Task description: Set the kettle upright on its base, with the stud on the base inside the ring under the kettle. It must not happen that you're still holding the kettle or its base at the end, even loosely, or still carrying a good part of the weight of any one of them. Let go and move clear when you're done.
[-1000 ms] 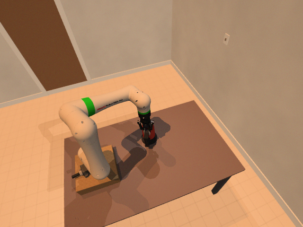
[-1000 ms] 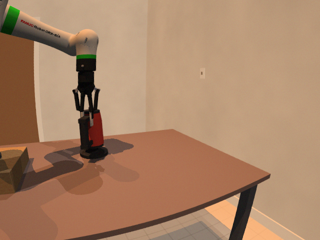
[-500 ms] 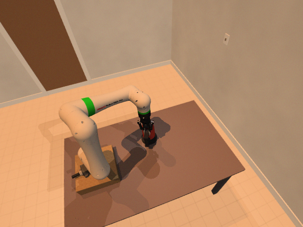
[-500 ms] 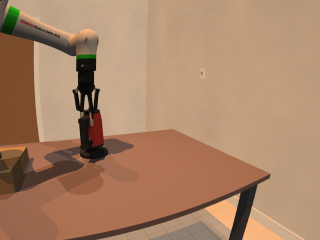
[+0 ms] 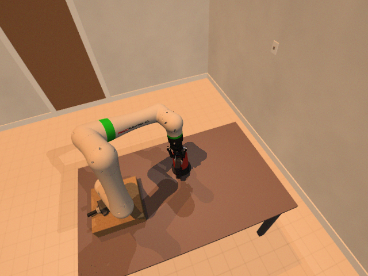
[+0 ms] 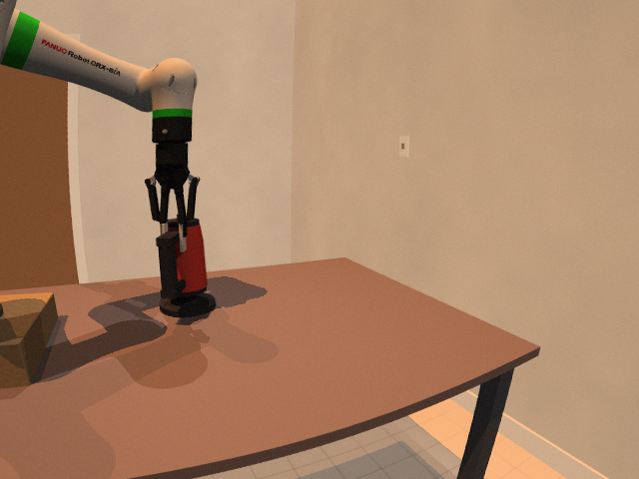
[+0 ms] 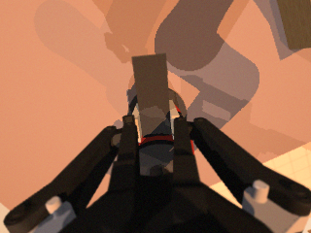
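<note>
My gripper is now 50 mm above the red kettle, 20 mm to the right of it and 20 mm short of it. From my hand the other things lie so: round black base 180 mm below, 50 mm to the left, 40 mm ahead.
</note>
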